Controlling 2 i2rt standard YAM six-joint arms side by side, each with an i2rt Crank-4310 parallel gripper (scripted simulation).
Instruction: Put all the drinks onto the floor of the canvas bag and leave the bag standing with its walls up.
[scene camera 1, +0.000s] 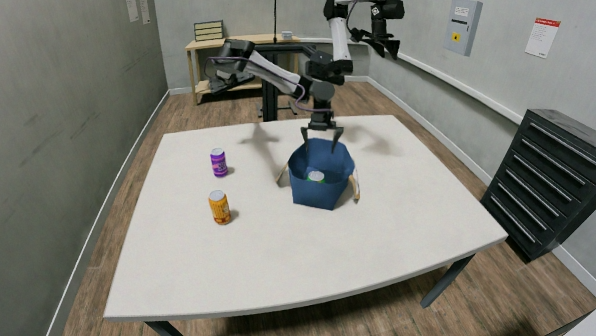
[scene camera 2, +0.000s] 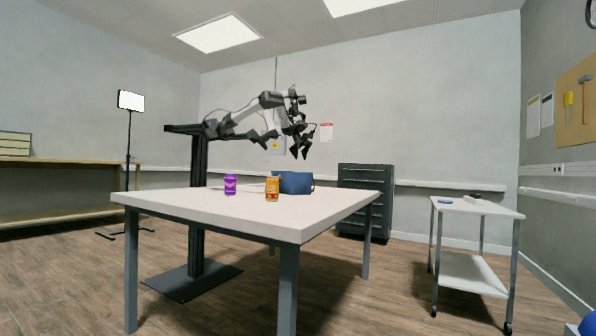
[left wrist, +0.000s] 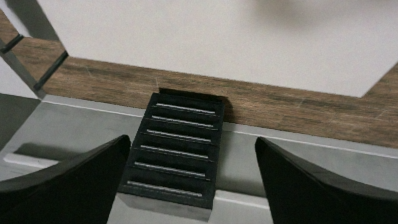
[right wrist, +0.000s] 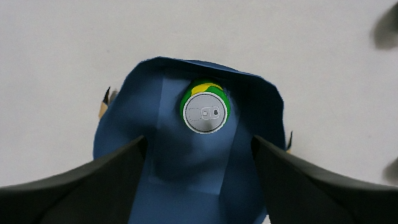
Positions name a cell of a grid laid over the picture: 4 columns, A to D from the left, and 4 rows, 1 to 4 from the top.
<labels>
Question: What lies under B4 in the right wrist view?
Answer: My right gripper.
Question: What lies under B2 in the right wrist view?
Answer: A blue canvas bag.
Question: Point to a blue canvas bag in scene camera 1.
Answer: At C3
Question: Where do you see a blue canvas bag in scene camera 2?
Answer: B3
</labels>
